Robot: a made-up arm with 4 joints.
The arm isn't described. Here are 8 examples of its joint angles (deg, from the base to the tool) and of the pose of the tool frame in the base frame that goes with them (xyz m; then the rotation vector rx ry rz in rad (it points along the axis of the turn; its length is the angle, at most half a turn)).
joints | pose
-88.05 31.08 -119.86 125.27 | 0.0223 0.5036 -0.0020 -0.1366 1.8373 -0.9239
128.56 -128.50 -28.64 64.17 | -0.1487 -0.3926 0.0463 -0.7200 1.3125 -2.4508
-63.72 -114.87 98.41 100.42 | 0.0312 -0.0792 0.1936 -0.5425 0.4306 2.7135
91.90 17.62 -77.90 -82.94 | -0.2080 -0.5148 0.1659 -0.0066 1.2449 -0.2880
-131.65 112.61 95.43 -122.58 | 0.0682 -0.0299 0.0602 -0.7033 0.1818 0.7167
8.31 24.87 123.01 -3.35 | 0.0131 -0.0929 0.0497 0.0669 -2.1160 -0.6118
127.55 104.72 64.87 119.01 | -0.1590 0.1569 0.0952 0.3928 2.8066 -0.9321
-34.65 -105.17 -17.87 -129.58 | 0.1626 0.4141 0.1971 2.1889 0.2885 0.2577
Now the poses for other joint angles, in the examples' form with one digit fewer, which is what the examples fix.
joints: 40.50 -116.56 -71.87 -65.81
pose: 0.407 -0.299 0.243 1.700 -2.295 0.679
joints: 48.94 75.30 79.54 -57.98
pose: -0.136 -0.112 0.083 0.001 -0.690 -2.101
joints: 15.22 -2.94 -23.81 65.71
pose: 0.346 -0.178 0.412 1.127 0.216 -0.482
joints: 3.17 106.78 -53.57 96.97
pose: 0.488 -0.240 0.099 -2.499 -1.198 -0.123
